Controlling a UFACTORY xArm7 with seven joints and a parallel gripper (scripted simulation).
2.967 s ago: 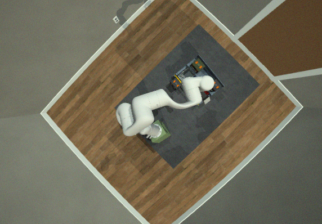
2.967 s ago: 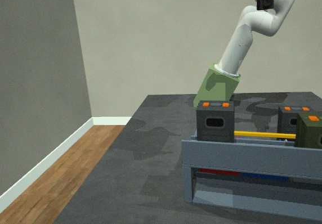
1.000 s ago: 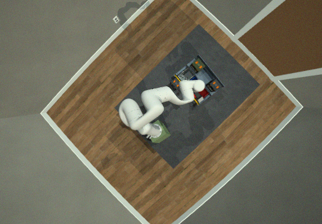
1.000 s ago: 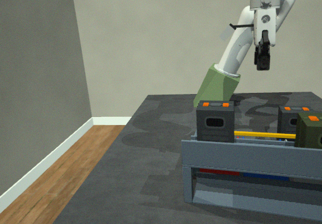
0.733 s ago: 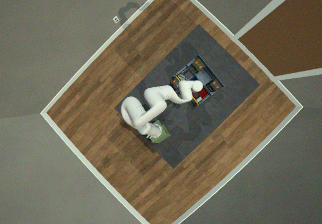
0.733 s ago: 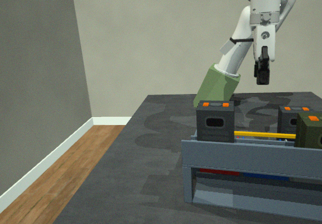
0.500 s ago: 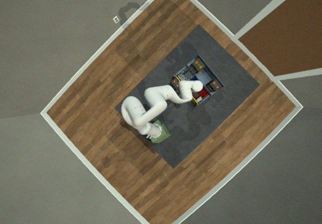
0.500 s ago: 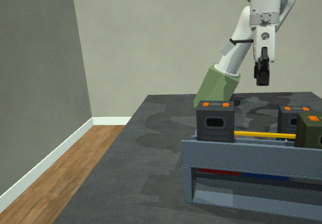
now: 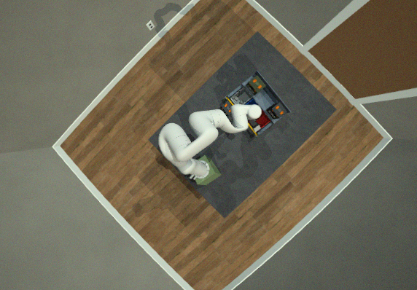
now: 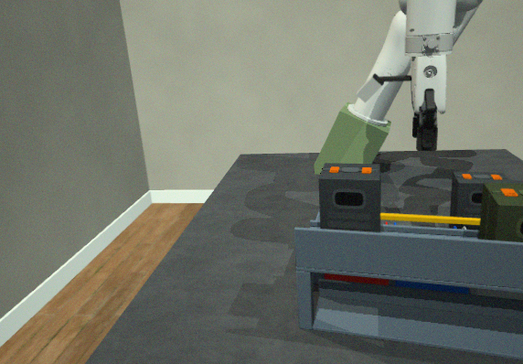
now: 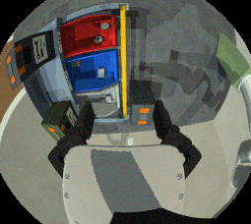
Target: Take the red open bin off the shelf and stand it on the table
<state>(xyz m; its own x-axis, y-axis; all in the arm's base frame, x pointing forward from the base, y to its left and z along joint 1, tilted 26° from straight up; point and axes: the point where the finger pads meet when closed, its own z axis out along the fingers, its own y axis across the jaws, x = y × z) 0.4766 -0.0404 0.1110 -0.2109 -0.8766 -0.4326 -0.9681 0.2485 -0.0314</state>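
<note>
Right now my hand is 16 cm above the yellow bar. Also, from my hand: grey bin (12 cm ahead, 9 cm to the left, 18 cm below); blue bin (10 cm ahead, 2 cm to the right, 18 cm below); red open bin (8 cm ahead, 13 cm to the right, 18 cm below).
</note>
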